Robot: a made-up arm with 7 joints. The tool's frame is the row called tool.
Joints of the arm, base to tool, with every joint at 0 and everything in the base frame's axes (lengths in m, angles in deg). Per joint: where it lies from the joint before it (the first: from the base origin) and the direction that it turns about. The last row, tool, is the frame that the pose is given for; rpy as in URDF.
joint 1: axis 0.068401 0.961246 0.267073 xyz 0.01 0 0.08
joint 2: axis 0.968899 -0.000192 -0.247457 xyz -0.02 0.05 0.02
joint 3: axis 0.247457 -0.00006 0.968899 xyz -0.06 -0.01 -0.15
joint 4: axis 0.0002 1 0.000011 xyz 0.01 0.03 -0.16
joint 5: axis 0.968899 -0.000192 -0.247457 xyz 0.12 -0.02 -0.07
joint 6: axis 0.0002 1 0.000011 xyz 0.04 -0.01 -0.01
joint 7: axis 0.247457 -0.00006 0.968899 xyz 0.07 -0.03 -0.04
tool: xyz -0.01 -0.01 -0.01 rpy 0 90 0
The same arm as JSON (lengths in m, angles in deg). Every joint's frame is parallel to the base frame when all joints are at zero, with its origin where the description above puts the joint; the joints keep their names.
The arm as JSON. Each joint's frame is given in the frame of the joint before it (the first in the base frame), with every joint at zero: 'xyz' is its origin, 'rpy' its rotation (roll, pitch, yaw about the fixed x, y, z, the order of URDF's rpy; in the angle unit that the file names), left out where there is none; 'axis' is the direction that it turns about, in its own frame. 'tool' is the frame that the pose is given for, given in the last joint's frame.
{"units": {"length": "m", "angle": "deg"}, "joints": [
  {"name": "joint 1", "type": "revolute", "origin": {"xyz": [0.01, 0.0, 0.08]}, "axis": [0.068403, 0.961235, 0.26711]},
  {"name": "joint 2", "type": "revolute", "origin": {"xyz": [-0.02, 0.05, 0.02]}, "axis": [0.968889, -0.0002, -0.247497]},
  {"name": "joint 3", "type": "revolute", "origin": {"xyz": [-0.06, -0.01, -0.15]}, "axis": [0.247497, -0.0001, 0.968889]},
  {"name": "joint 4", "type": "revolute", "origin": {"xyz": [0.01, 0.03, -0.16]}, "axis": [0.0002, 1.0, 0.0]},
  {"name": "joint 5", "type": "revolute", "origin": {"xyz": [0.12, -0.02, -0.07]}, "axis": [0.968889, -0.0002, -0.247497]},
  {"name": "joint 6", "type": "revolute", "origin": {"xyz": [0.04, -0.01, -0.01]}, "axis": [0.0002, 1.0, 0.0]},
  {"name": "joint 7", "type": "revolute", "origin": {"xyz": [0.07, -0.03, -0.04]}, "axis": [0.247497, -0.0001, 0.968889]}
], "tool": {"origin": {"xyz": [-0.01, -0.01, -0.01], "rpy": [0.0, 90.0, 0.0]}}}

